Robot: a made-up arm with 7 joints. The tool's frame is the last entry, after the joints. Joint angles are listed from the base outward. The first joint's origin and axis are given. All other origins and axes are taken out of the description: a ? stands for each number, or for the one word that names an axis. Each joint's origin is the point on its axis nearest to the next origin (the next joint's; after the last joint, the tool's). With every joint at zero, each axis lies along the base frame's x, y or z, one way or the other. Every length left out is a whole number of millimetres.
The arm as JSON. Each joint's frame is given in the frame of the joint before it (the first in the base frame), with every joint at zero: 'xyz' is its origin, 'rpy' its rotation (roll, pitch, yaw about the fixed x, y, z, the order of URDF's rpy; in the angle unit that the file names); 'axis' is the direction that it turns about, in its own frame. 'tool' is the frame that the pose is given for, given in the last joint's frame.
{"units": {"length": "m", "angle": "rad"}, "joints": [
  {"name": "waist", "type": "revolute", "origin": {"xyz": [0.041, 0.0, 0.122], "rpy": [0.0, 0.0, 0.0]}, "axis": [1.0, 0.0, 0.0]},
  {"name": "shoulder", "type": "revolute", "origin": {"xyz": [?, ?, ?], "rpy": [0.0, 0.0, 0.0]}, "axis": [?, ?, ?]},
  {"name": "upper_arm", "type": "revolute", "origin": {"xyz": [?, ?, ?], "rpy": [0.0, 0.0, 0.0]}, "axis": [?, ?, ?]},
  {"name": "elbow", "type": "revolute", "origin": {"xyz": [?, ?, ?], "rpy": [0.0, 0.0, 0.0]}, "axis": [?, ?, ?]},
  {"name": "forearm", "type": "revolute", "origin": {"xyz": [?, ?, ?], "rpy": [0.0, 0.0, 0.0]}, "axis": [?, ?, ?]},
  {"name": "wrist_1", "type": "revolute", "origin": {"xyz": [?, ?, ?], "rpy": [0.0, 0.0, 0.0]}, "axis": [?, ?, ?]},
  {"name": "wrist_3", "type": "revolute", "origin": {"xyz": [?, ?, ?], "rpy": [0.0, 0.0, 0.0]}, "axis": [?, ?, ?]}
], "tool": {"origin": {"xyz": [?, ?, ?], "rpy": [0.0, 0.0, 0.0]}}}
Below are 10 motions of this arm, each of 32 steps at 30 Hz.
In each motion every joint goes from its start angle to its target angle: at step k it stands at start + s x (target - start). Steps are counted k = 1, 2, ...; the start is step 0. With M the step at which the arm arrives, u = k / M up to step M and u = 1 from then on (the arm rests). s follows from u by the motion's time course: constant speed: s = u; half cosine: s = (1 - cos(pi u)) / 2; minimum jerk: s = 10 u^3 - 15 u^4 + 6 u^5.
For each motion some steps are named. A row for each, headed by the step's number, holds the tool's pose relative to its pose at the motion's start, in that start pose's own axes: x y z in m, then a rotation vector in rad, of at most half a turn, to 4 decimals.
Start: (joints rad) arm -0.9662 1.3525 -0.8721 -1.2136 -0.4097 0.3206 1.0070
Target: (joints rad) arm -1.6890 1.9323 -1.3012 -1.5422 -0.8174 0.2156 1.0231
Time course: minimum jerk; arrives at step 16
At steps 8, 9, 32:
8: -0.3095 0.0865 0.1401 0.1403 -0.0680 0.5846
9: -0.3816 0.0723 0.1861 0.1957 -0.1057 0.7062
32: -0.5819 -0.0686 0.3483 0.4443 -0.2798 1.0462

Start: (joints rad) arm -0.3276 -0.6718 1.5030 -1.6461 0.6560 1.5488 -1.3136
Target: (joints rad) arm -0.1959 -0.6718 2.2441 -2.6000 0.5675 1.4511 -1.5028
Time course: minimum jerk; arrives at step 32
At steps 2, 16, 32:
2: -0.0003 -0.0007 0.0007 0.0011 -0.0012 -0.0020
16: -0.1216 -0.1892 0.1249 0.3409 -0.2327 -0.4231
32: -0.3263 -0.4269 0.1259 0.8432 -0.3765 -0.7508

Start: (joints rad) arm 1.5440 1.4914 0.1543 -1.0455 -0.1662 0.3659 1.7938
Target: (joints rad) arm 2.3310 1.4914 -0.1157 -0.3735 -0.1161 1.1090 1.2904
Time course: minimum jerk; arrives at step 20
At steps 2, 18, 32:
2: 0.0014 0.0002 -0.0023 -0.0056 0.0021 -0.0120
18: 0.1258 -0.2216 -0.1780 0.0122 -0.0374 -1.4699
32: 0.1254 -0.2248 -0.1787 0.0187 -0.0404 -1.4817

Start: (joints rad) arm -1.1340 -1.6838 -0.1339 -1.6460 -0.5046 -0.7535 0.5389
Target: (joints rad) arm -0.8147 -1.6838 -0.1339 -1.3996 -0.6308 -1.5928 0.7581
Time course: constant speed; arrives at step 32
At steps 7, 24, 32:
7: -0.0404 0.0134 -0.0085 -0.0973 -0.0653 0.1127
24: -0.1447 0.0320 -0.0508 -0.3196 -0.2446 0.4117
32: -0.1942 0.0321 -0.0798 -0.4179 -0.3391 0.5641

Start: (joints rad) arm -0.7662 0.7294 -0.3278 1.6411 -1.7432 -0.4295 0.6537
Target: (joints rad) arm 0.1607 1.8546 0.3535 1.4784 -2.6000 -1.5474 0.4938
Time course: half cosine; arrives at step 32
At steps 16, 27, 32:
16: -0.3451 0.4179 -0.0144 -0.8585 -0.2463 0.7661
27: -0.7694 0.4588 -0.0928 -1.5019 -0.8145 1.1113
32: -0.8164 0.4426 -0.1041 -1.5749 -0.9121 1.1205

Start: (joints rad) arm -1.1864 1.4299 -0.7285 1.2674 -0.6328 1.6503 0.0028
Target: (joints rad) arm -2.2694 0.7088 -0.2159 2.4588 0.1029 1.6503 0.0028
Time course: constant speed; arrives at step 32
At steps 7, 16, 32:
7: -0.0060 -0.0980 0.1255 0.3389 0.0100 -0.0555
16: -0.0383 -0.1828 0.2376 0.7445 0.0857 0.0636
32: -0.1191 -0.1502 0.3758 1.1484 0.4316 0.6261

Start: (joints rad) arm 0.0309 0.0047 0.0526 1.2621 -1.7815 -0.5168 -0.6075
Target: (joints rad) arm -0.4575 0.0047 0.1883 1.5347 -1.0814 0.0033 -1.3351
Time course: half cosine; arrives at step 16
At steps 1, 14, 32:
1: -0.0008 0.0007 0.0025 0.0011 0.0013 0.0081
14: -0.1711 0.1734 0.1490 -0.3553 0.2468 0.7517
32: -0.1820 0.1830 0.1480 -0.3877 0.2613 0.7725

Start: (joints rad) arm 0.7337 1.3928 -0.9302 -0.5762 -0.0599 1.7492 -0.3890
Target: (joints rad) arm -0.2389 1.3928 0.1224 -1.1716 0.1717 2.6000 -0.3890
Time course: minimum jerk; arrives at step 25
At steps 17, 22, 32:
17: -0.1041 -0.2528 -0.2031 0.1017 0.0604 -0.0159
22: -0.1432 -0.3033 -0.2365 0.1256 0.0666 -0.0366
32: -0.1466 -0.3072 -0.2390 0.1276 0.0669 -0.0384

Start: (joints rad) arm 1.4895 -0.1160 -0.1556 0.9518 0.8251 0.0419 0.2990
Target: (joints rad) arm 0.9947 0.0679 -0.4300 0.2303 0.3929 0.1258 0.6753
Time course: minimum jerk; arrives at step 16
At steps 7, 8, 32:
7: 0.0726 0.0329 -0.0882 -0.3277 0.2288 -0.1179
8: 0.0832 0.0376 -0.1230 -0.4404 0.2901 -0.1382
32: 0.0590 0.0182 -0.2857 -0.9662 0.5257 -0.1173

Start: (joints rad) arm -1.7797 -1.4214 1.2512 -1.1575 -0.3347 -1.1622 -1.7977
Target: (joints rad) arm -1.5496 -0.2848 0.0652 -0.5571 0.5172 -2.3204 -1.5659
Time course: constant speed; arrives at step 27
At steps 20, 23, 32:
20: -0.0675 -0.1700 -0.3561 -0.2251 -1.7550 0.5207
23: 0.0273 -0.2463 -0.3875 -0.0708 -1.9625 0.7011
32: 0.1886 -0.3233 -0.3913 0.2000 -2.1636 0.9768

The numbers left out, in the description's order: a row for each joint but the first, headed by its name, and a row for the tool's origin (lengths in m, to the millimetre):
shoulder: xyz 0.0 0.084 -0.276, axis 0.0 0.0 1.0
upper_arm: xyz -0.102 0.213 0.0, axis 0.0 -1.0 0.0
elbow: xyz 0.062 0.0 -0.102, axis 1.0 0.0 0.0
forearm: xyz 0.0 -0.081 0.283, axis 0.0 0.0 1.0
wrist_1: xyz 0.223 0.111 0.0, axis 1.0 0.0 0.0
wrist_3: xyz 0.0 -0.005 -0.032, axis 0.0 -1.0 0.0
tool: xyz -0.008 0.0 0.281

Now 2 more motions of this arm.
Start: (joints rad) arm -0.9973 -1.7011 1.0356 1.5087 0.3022 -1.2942 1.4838
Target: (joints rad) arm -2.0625 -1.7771 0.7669 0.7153 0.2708 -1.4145 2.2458
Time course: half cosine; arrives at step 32
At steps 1, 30, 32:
1: -0.0009 0.0001 0.0000 0.0004 -0.0035 0.0023
30: -0.2119 -0.0349 -0.2055 0.1180 -1.3521 0.9878
32: -0.2115 -0.0352 -0.2081 0.1188 -1.3629 0.9985

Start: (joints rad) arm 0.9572 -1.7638 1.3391 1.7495 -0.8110 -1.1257 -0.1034
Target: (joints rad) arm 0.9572 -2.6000 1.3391 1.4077 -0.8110 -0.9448 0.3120
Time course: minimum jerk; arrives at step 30
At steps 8, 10, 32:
8: -0.0474 -0.0080 0.0225 -0.0499 -0.1058 -0.1086
10: -0.0825 -0.0083 0.0360 -0.0895 -0.1830 -0.1851
32: -0.3342 0.1478 0.0303 -0.5832 -0.8755 -0.7928

